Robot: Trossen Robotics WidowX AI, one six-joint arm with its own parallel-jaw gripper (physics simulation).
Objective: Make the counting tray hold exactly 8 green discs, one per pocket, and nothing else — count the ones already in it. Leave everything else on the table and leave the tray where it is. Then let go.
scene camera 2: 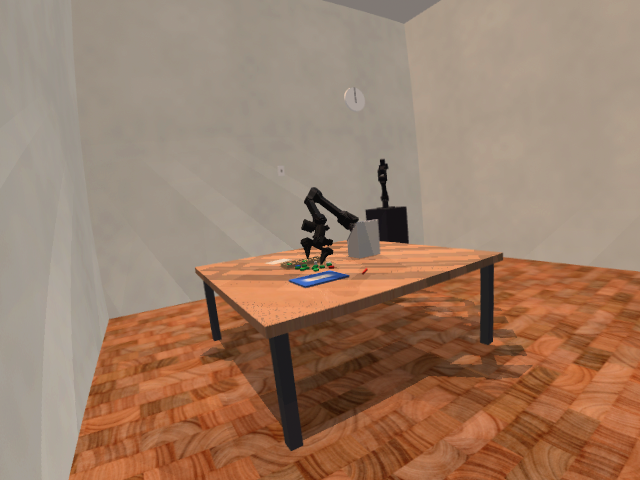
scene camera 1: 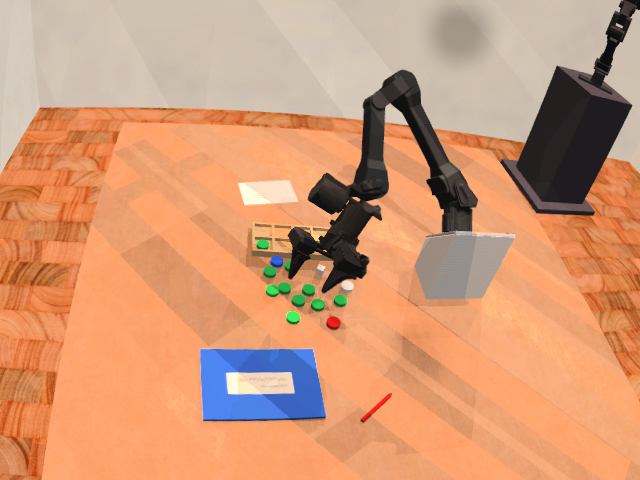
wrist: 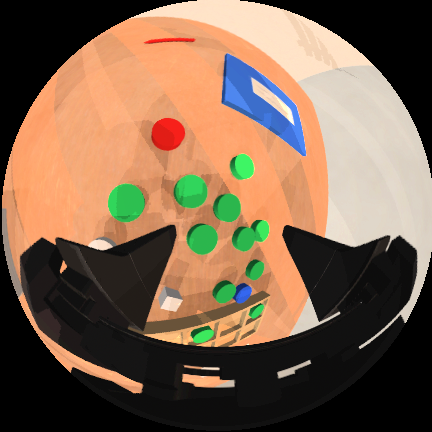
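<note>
The wooden counting tray [scene camera 1: 258, 253] [wrist: 175, 325] is partly hidden behind my gripper. One green disc [scene camera 1: 262, 243] [wrist: 256, 311] sits in its front left pocket in scene camera 1. Another green disc [wrist: 202, 335] shows in a tray pocket in the wrist view. Several loose green discs lie in front of the tray, among them a nearer one [scene camera 1: 293, 317] [wrist: 242, 166], a middle one [scene camera 1: 308, 289] [wrist: 202, 239] and a right one [scene camera 1: 340, 300] [wrist: 126, 202]. My gripper [scene camera 1: 308, 283] [scene camera 2: 315, 260] [wrist: 230, 230] is open and empty above the loose discs.
A blue disc [scene camera 1: 276, 260] [wrist: 242, 293] lies close to the tray's front. A red disc [scene camera 1: 333, 322] [wrist: 168, 134], a white disc [scene camera 1: 347, 286] and a pale cube [scene camera 1: 321, 269] [wrist: 170, 299] lie around the green ones. A blue folder [scene camera 1: 214, 408], red pen [scene camera 1: 376, 407] and paper [scene camera 1: 279, 191] lie farther off.
</note>
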